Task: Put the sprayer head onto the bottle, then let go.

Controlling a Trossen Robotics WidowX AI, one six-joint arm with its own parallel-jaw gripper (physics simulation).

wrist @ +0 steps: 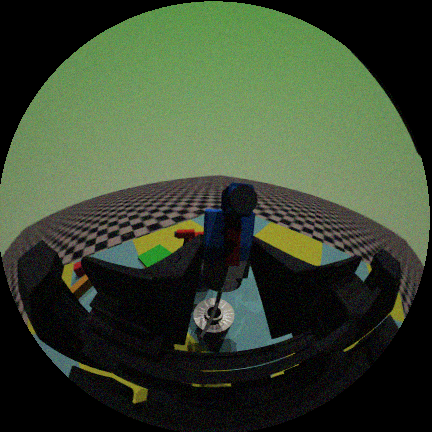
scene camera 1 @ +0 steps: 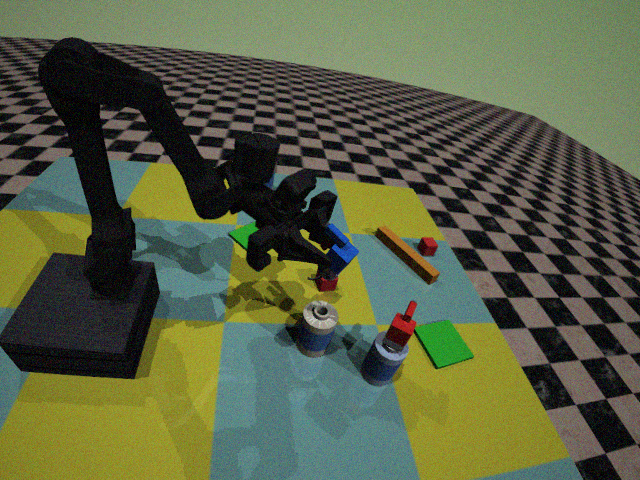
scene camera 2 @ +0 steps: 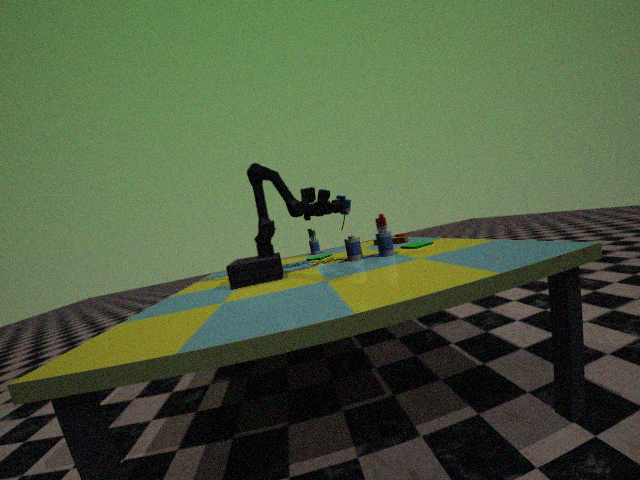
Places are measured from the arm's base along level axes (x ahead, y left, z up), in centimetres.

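Pixels of known places: gripper, fingertip midpoint: (wrist: 225, 240) (scene camera 1: 337, 257) (scene camera 2: 345, 205); arm's base, origin of the base link: (scene camera 1: 112, 285) (scene camera 2: 265, 256).
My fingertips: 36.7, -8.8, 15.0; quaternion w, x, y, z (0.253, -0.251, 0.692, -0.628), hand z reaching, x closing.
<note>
Ahead of a thing's pixels: the offset from my fingertips to its top centre, as dx, dy, dz. "spot": to the spot under its first point.
The blue sprayer head @(spot: +0.2, -1.6, +2.0) (scene camera 1: 344, 254) (scene camera 2: 342, 199) (wrist: 214, 231) is held in my gripper (scene camera 1: 330, 253) (scene camera 2: 344, 206) (wrist: 225, 240), which is shut on it. Its thin dark tube hangs down in scene camera 2 and in the wrist view. The open bottle @(+0.3, +0.6, -13.4) (scene camera 1: 316, 335) (scene camera 2: 353, 250) (wrist: 228, 317), white-topped with a blue band, stands upright on the table. The head is apart from the bottle and higher than its mouth. In scene camera 2 the tube hangs to the left of the bottle, with its end above the bottle's top. In the wrist view the tube crosses in front of the mouth.
Another bottle @(spot: +9.6, -9.5, -17.5) (scene camera 1: 381, 367) (scene camera 2: 384, 244) wears a red sprayer head @(spot: +10.5, -8.1, -8.2) (scene camera 1: 401, 329) (scene camera 2: 381, 221). A green plate @(+29.3, -2.8, -23.0) (scene camera 1: 443, 343) (scene camera 2: 416, 244) (wrist: 156, 256), orange bar @(+31.8, +25.7, -20.8) (scene camera 1: 407, 254) and red cube @(+40.2, +28.1, -19.9) (scene camera 1: 428, 246) lie near. A small red block @(+6.4, +16.3, -19.9) (scene camera 1: 326, 283) shows below the fingertips. A green-topped bottle @(-5.6, +58.1, -6.7) (scene camera 2: 314, 244) stands farther back.
</note>
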